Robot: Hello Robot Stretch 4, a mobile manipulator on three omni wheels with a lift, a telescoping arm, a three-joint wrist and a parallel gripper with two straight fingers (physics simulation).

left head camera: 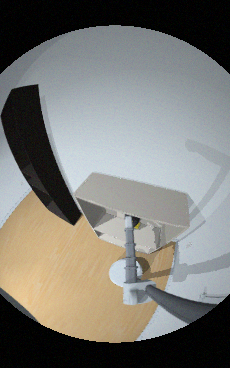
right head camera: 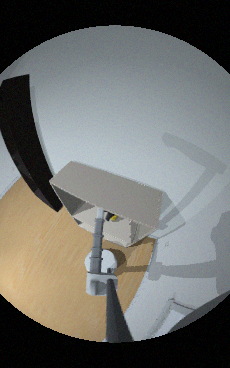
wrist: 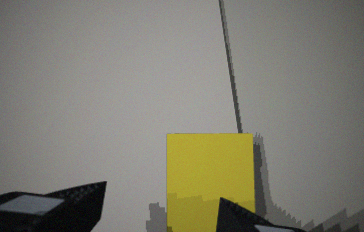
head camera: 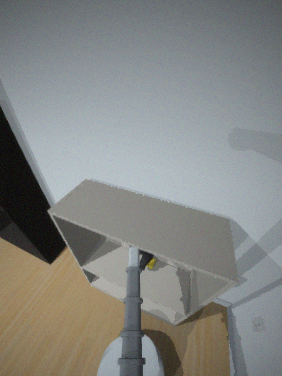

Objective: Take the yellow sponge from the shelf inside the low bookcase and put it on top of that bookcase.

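Pixels of known places: gripper, fingertip midpoint: (right head camera: 110, 217) (wrist: 161, 207); robot's base, origin of the base link: (left head camera: 124, 271) (right head camera: 101, 262).
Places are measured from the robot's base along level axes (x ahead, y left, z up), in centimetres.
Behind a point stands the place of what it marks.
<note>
The yellow sponge (head camera: 151, 263) {z 47.0, x 53.9, y -12.8 cm} (left head camera: 137, 226) {z 46.5, x 52.4, y -13.3 cm} (right head camera: 114, 218) {z 46.5, x 52.7, y -13.8 cm} (wrist: 210, 165) {z 46.9, x 58.0, y -8.1 cm} is on the shelf inside the low grey-beige bookcase (head camera: 150, 225) {z 103.3, x 46.2, y -6.7 cm} (left head camera: 135, 195) {z 103.3, x 50.9, y -3.6 cm} (right head camera: 112, 182) {z 103.3, x 55.3, y -8.5 cm}, under its top board. In the wrist view the sponge shows as an upright rectangle at lower centre, cut off by the bottom edge. My gripper (wrist: 161, 207) {z 46.7, x 53.6, y -9.0 cm} is open, its two black fingers apart. The sponge's left edge is between the fingertips, and the right fingertip covers its lower right part. In the head camera view the gripper is a small dark shape beside the sponge, partly hidden by the bookcase top.
My telescoping arm (head camera: 132, 300) {z 81.1, x 24.7, y 0.2 cm} (left head camera: 130, 250) {z 80.2, x 20.2, y -0.2 cm} (right head camera: 97, 245) {z 80.2, x 17.2, y -0.8 cm} reaches into the bookcase's open front. The top board overhangs the gripper. A tall black cabinet (head camera: 25, 200) {z 78.2, x 84.4, y 82.4 cm} (left head camera: 30, 145) {z 139.0, x 77.8, y 85.0 cm} (right head camera: 25, 140) {z 127.6, x 83.1, y 82.9 cm} stands to the left. A pale wall is behind the bookcase. A thin dark line runs above the sponge in the wrist view.
</note>
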